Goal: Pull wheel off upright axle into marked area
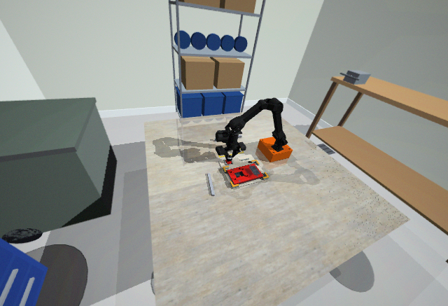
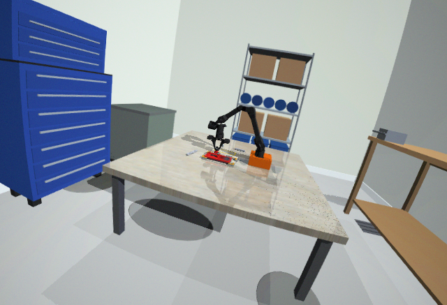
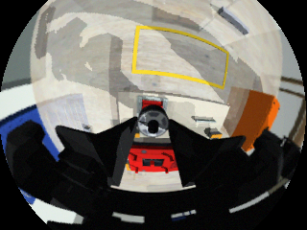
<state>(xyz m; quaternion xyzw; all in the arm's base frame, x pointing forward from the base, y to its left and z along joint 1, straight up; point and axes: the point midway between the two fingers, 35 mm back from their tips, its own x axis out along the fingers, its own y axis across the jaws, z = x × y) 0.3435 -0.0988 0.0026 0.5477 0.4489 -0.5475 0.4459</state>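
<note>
Now: gripper tip right at the wheel. Round my gripper tip: small grey part: 24 cm to the right, 5 cm behind, 3 cm below; then thin grey bar: 19 cm ahead, 9 cm to the left, 4 cm below; then upright axle: 1 cm below.
</note>
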